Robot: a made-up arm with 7 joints. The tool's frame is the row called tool.
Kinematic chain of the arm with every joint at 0, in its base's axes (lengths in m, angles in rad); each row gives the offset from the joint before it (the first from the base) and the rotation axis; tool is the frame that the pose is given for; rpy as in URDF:
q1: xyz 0 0 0 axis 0.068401 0.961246 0.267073
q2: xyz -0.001 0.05 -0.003 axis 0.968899 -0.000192 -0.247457
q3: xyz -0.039 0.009 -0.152 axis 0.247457 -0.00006 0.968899
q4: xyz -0.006 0 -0.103 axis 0.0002 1 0.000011
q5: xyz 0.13 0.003 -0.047 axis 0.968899 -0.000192 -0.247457
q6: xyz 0.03 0 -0.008 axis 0.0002 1 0.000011
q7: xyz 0.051 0 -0.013 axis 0.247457 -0.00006 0.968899
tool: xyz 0 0 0 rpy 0 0.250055 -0.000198
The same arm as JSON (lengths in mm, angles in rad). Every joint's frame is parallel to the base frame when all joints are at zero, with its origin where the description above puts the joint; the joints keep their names.
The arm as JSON. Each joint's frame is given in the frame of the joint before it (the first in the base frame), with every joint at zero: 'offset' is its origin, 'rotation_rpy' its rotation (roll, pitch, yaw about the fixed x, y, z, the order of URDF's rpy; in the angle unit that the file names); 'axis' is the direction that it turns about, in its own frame. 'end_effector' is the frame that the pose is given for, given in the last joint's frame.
{"length_unit": "mm", "angle_unit": "rad", "chain": [
  {"id": "q1", "offset": [0.0, 0.0, 0.0], "rotation_rpy": [0.0, 0.0, 0.0], "axis": [0.068403, 0.961235, 0.26711]},
  {"id": "q2", "offset": [-1.0, 50.0, -3.0], "rotation_rpy": [0.0, 0.0, 0.0], "axis": [0.968889, -0.0002, -0.247497]},
  {"id": "q3", "offset": [-39.0, 9.0, -152.0], "rotation_rpy": [0.0, 0.0, 0.0], "axis": [0.247497, -0.0001, 0.968889]},
  {"id": "q4", "offset": [-6.0, 0.0, -103.0], "rotation_rpy": [0.0, 0.0, 0.0], "axis": [0.0002, 1.0, 0.0]},
  {"id": "q5", "offset": [130.0, 3.0, -47.0], "rotation_rpy": [0.0, 0.0, 0.0], "axis": [0.968889, -0.0002, -0.247497]},
  {"id": "q6", "offset": [30.0, 0.0, -8.0], "rotation_rpy": [0.0, 0.0, 0.0], "axis": [0.0002, 1.0, 0.0]},
  {"id": "q7", "offset": [51.0, 0.0, -13.0], "rotation_rpy": [0.0, 0.0, 0.0], "axis": [0.247497, -0.0001, 0.968889]}
], "end_effector": {"offset": [0.0, 0.0, 0.0], "rotation_rpy": [0.0, 0.2501, -0.0002]}}

